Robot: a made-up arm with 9 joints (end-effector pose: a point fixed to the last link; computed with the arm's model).
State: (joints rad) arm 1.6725 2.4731 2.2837 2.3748 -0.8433 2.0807 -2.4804 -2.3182 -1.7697
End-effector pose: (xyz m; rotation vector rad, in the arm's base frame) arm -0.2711 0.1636 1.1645 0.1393 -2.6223 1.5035
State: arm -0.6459 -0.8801 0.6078 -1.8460 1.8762 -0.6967 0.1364 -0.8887 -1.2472
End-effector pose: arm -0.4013 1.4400 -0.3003 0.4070 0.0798 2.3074
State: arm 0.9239 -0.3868 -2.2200 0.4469 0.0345 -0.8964 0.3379 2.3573 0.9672
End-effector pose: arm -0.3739 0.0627 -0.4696 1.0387 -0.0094 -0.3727
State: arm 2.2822 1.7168 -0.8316 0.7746 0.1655 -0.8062 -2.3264 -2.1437 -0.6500
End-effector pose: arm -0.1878 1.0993 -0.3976 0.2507 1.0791 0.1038
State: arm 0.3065 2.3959 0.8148 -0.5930 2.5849 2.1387 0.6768 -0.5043 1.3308
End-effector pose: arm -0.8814 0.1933 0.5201 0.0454 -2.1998 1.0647
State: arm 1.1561 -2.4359 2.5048 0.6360 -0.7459 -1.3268 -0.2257 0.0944 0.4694
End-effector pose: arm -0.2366 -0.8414 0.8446 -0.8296 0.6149 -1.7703
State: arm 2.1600 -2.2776 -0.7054 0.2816 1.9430 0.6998 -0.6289 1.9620 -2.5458
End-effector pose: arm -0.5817 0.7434 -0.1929 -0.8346 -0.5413 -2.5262
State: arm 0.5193 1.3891 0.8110 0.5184 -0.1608 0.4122 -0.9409 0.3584 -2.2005
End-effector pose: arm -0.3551 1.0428 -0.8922 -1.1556 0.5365 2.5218
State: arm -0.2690 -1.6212 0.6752 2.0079 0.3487 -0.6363 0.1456 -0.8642 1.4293
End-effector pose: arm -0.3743 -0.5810 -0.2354 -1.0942 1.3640 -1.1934
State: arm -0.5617 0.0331 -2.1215 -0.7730 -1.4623 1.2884 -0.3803 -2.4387 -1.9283
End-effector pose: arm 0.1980 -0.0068 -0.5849 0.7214 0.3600 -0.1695
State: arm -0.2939 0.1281 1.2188 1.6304 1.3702 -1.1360 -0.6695 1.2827 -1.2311
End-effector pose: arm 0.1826 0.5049 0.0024 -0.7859 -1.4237 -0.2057
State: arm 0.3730 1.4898 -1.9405 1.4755 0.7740 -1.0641 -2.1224 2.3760 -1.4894
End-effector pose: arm -0.7807 1.2468 -0.4725 -0.1061 0.7466 -2.5723
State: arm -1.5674 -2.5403 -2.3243 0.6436 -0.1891 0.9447 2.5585 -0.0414 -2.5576
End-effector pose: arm -0.1967 -0.1789 0.6648 -0.6439 -2.3470 0.9450
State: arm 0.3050 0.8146 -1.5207 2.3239 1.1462 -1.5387 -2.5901 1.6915 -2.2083
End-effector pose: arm -1.0318 -0.3740 0.1116 -0.8798 -1.1989 -0.7940
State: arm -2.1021 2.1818 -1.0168 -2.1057 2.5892 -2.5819 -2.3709 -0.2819 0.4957
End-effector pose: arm 0.6443 0.5987 -0.4777 -2.0878 1.3934 -0.1696
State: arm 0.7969 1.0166 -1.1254 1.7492 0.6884 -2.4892 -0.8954 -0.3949 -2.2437
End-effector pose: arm -0.5344 -0.6657 0.3311 -1.1885 2.4543 -0.4581
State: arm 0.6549 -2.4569 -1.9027 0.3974 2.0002 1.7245 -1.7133 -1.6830 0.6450
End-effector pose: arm 0.4075 0.7472 -0.2185 2.1890 1.7427 0.3092
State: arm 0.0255 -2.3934 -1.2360 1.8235 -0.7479 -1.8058 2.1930 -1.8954 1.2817
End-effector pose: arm 0.8992 0.5142 0.8943 1.9484 -0.9076 1.1729
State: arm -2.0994 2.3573 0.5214 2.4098 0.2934 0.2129 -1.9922 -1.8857 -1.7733
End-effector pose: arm 0.4701 1.4216 -0.6138 0.4008 -0.3788 2.1027
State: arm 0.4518 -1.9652 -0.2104 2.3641 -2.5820 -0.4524 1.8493 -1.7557 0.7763
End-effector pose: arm -0.5371 -0.2482 0.5256 -0.0819 3.0937 -0.4400
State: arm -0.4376 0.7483 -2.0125 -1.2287 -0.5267 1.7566 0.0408 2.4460 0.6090
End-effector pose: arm 0.0582 0.3252 0.2928 0.2429 -1.8070 0.8922
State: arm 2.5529 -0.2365 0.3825 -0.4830 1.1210 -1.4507 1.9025 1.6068 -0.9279
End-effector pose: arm -0.5645 0.2624 0.6437 -1.5724 -1.1760 -0.8976
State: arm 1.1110 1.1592 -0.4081 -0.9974 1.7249 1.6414 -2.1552 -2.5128 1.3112
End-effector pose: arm -0.9151 0.1219 -0.4357 0.2214 -2.9777 0.0761
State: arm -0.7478 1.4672 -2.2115 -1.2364 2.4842 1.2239 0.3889 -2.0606 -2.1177
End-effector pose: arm 0.3184 0.9115 0.6749 -1.4190 -0.6312 1.2266
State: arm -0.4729 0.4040 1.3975 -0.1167 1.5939 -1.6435 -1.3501 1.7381 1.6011
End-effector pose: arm 0.5865 0.8007 0.1925 0.6956 0.5908 2.0157
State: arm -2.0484 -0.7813 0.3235 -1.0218 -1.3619 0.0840 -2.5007 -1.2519 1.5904
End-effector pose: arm -0.3312 1.0755 -0.2951 -2.1203 -0.8690 0.1621
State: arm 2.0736 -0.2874 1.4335 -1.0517 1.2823 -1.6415 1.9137 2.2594 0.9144
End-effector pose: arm -0.3361 0.1418 0.2716 -0.5174 -0.4117 -2.5367
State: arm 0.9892 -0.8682 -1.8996 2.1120 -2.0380 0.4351 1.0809 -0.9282 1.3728
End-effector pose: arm 0.1260 0.2325 0.2595 -1.7065 -0.4453 -0.8824
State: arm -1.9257 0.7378 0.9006 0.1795 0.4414 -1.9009 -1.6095 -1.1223 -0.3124
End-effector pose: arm 1.1038 0.7086 0.2119 0.3045 -0.6420 -0.0936
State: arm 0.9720 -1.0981 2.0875 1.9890 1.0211 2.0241 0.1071 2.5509 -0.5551
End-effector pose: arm -0.3397 0.5664 -0.2010 1.7607 -0.3042 -2.1300
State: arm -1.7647 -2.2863 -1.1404 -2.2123 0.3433 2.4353 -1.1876 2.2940 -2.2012
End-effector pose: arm -0.1180 -0.1116 -0.4318 0.2558 1.6198 0.7053
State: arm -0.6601 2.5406 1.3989 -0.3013 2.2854 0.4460 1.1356 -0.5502 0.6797
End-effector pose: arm -0.5598 0.7314 -0.5729 1.3717 0.5344 -2.6500
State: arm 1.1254 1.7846 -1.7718 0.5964 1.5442 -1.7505 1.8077 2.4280 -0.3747
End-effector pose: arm -0.5477 1.0085 0.4146 1.1083 2.0325 -2.0061
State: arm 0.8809 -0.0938 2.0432 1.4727 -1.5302 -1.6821 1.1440 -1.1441 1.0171
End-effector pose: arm -1.3027 0.6154 0.1008 0.6314 2.5023 -0.7372
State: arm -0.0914 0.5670 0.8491 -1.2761 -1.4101 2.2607 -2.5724 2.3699 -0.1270
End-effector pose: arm -0.1640 0.6184 -0.2591 0.6142 -0.2772 0.4496
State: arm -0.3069 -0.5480 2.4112 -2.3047 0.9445 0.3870 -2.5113 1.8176 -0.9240
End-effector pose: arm 0.3007 1.2107 0.2200 1.3872 -1.0447 0.9306
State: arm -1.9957 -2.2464 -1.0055 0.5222 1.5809 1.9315 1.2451 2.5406 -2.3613
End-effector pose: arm -0.0132 0.0819 -0.6414 1.3981 -2.1178 -1.2124
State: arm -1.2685 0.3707 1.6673 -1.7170 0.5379 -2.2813 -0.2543 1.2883 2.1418
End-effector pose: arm 0.7341 0.1578 0.1137 -0.6782 0.2982 0.7756
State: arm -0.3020 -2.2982 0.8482 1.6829 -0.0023 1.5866 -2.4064 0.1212 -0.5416
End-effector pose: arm -0.8296 0.2862 0.0958 -0.2497 2.7602 0.4826
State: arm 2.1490 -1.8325 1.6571 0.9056 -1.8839 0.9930 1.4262 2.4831 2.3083
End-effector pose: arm 0.6100 0.5266 0.7424 -1.1020 -0.0045 0.5545
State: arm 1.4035 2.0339 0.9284 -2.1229 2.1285 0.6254 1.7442 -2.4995 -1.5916
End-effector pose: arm -0.7305 0.6943 0.3758 1.0291 0.9535 -2.6387
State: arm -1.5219 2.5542 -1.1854 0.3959 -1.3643 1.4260 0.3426 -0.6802 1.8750
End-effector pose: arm 0.1467 0.9996 -0.3488 -1.8468 0.5802 1.6526
